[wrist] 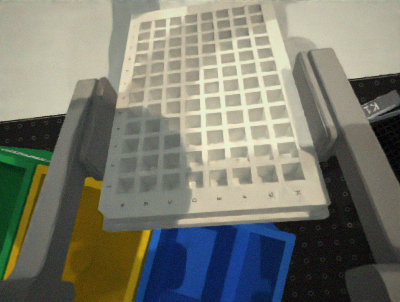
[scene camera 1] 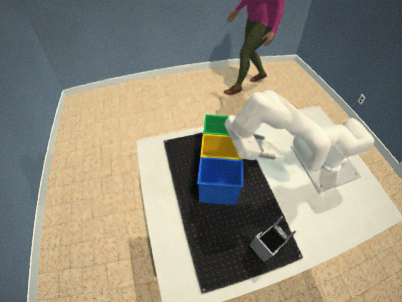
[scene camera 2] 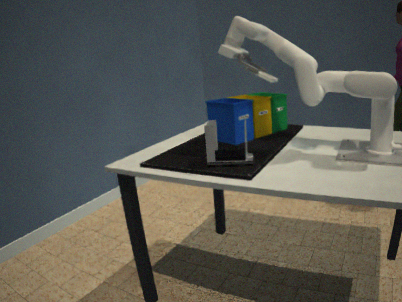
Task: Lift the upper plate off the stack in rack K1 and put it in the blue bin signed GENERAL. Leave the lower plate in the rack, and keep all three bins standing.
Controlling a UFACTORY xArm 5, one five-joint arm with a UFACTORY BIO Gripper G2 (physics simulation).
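Pixels of known places: hand, its tool point: (wrist: 202, 116) (scene camera 1: 264, 146) (scene camera 2: 257, 69); arm's base, origin of its link: (scene camera 1: 330, 163) (scene camera 2: 380, 151).
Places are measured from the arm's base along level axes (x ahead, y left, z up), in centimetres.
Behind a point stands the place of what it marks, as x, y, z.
A white gridded plate (scene camera 1: 270, 149) @(49.0, 9.0, 30.3) (scene camera 2: 267, 77) @(45.4, 12.1, 28.8) (wrist: 210, 110) @(51.2, 9.1, 31.3) is held by its long sides in my gripper (scene camera 1: 264, 146) @(51.6, 8.8, 31.9) (scene camera 2: 254, 68) (wrist: 207, 115) @(51.6, 8.8, 31.9), which is shut on it. The plate is tilted in scene camera 2, above bin height, on the arm's side of the bins. The blue bin (scene camera 1: 219, 193) @(68.1, 14.7, 10.6) (scene camera 2: 227, 122) @(64.1, 15.5, 9.7) (wrist: 200, 265) @(69.8, 7.3, 0.6), yellow bin (scene camera 1: 220, 146) @(63.6, -10.0, 11.0) (scene camera 2: 262, 119) @(56.2, -1.7, 8.4) (wrist: 100, 240) @(67.0, -10.0, 0.6) and green bin (scene camera 1: 215, 124) @(63.9, -23.6, 12.4) (scene camera 2: 280, 114) @(53.3, -15.8, 8.6) (wrist: 10, 200) @(60.4, -22.9, 5.2) stand upright in a row. Rack K1 (scene camera 1: 262, 250) @(55.6, 40.9, 10.1) (scene camera 2: 211, 142) @(51.9, 43.5, 9.1) (wrist: 380, 106) @(42.8, 34.5, 2.1) holds a dark plate (scene camera 1: 274, 240) @(47.4, 36.4, 3.4) (scene camera 2: 230, 155) @(47.6, 38.9, 3.7) low inside.
The bins and rack stand on a black perforated mat (scene camera 1: 185, 200) @(82.6, 11.3, 0.4) (scene camera 2: 175, 162) @(67.8, 45.5, 0.4) on the white table (scene camera 1: 152, 200) @(98.2, 9.3, -0.9) (scene camera 2: 300, 182) @(20.4, 41.1, -0.9). The rack's thin uprights rise near the mat's front corner. A person (scene camera 1: 254, 42) (scene camera 2: 399, 55) walks on the floor behind the table.
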